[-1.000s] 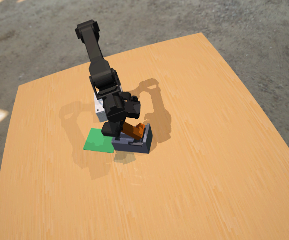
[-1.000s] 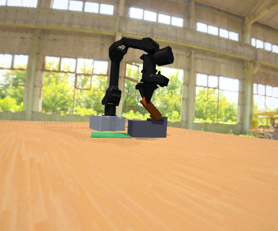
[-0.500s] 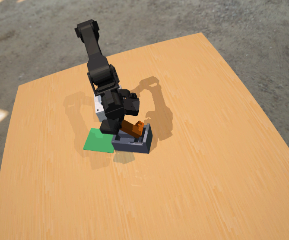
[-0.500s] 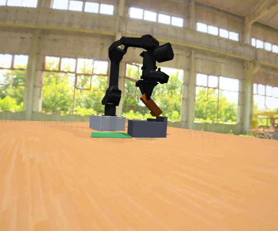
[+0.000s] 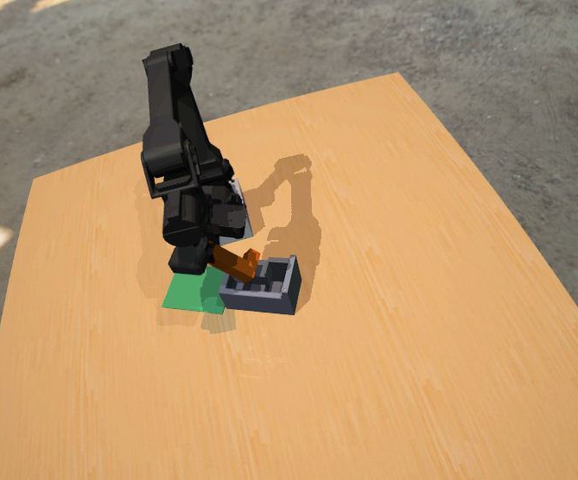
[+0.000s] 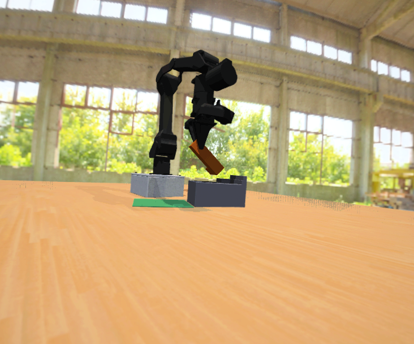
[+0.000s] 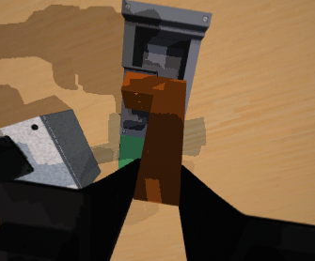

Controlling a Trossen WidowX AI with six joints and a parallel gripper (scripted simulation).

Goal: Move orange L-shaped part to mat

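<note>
Right now my gripper tip is 17 cm above the green mat, 7 cm to the left of it and 6 cm past it. The rest, counted from my gripper tip: orange L-shaped part: 4 cm to the left, 3 cm below.
</note>
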